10 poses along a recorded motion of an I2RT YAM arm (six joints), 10 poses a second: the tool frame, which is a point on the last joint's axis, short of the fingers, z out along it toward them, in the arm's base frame.
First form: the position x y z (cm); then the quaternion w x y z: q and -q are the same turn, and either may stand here.
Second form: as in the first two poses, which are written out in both.
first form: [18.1 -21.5 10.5 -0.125 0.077 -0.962 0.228]
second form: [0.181 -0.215 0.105 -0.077 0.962 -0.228 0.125]
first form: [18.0 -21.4 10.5 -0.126 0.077 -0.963 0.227]
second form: [0.180 -0.214 0.105 -0.077 0.963 -0.227 0.126]
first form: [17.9 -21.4 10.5 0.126 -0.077 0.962 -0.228]
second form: [0.179 -0.214 0.105 -0.077 0.962 -0.228 0.126]
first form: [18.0 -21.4 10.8 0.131 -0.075 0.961 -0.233]
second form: [0.180 -0.214 0.108 -0.075 0.961 -0.233 0.131]
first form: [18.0 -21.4 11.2 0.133 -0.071 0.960 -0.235]
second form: [0.180 -0.214 0.112 -0.071 0.960 -0.235 0.133]
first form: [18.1 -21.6 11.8 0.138 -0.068 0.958 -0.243]
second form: [0.181 -0.216 0.118 -0.068 0.958 -0.243 0.138]
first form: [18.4 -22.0 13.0 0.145 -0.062 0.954 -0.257]
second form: [0.184 -0.220 0.130 -0.062 0.954 -0.257 0.145]
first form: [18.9 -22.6 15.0 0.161 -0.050 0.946 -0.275]
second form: [0.189 -0.226 0.150 -0.050 0.946 -0.275 0.161]
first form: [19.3 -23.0 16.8 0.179 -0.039 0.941 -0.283]
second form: [0.193 -0.230 0.168 -0.039 0.941 -0.283 0.179]
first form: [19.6 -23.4 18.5 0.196 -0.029 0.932 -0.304]
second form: [0.196 -0.234 0.185 -0.029 0.932 -0.304 0.196]
